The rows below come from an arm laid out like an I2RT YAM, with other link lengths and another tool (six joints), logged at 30 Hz.
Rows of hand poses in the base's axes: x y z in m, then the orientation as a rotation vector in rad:
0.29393 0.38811 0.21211 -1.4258 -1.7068 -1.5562
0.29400 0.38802 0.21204 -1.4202 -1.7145 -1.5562
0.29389 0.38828 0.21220 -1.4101 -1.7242 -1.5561
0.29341 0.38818 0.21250 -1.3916 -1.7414 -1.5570
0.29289 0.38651 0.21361 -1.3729 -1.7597 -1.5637
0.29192 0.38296 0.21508 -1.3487 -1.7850 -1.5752
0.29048 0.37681 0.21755 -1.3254 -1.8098 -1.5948
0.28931 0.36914 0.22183 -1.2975 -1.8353 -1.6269
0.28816 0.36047 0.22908 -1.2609 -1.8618 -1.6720
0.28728 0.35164 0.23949 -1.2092 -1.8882 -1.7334
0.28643 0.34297 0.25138 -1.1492 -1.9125 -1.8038
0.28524 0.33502 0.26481 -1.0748 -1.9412 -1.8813
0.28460 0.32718 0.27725 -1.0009 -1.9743 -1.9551
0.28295 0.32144 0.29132 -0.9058 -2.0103 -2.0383
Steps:
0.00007 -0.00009 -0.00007 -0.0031 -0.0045 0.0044
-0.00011 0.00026 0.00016 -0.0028 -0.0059 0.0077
-0.00048 -0.00010 0.00030 -0.0046 -0.0114 0.0134
-0.00052 -0.00167 0.00111 -0.0042 -0.0160 0.0110
-0.00097 -0.00355 0.00147 -0.0061 -0.0236 0.0128
-0.00144 -0.00615 0.00247 -0.0045 -0.0287 0.0083
-0.00117 -0.00767 0.00428 -0.0010 -0.0381 0.0058
-0.00115 -0.00867 0.00725 0.0034 -0.0487 0.0055
-0.00088 -0.00883 0.01041 0.0106 -0.0621 0.0077
-0.00085 -0.00867 0.01189 0.0148 -0.0690 0.0077
-0.00119 -0.00795 0.01343 0.0151 -0.0795 0.0114
-0.00064 -0.00784 0.01244 0.0094 -0.0801 0.0091
-0.00165 -0.00574 0.01407 0.0113 -0.0936 0.0143

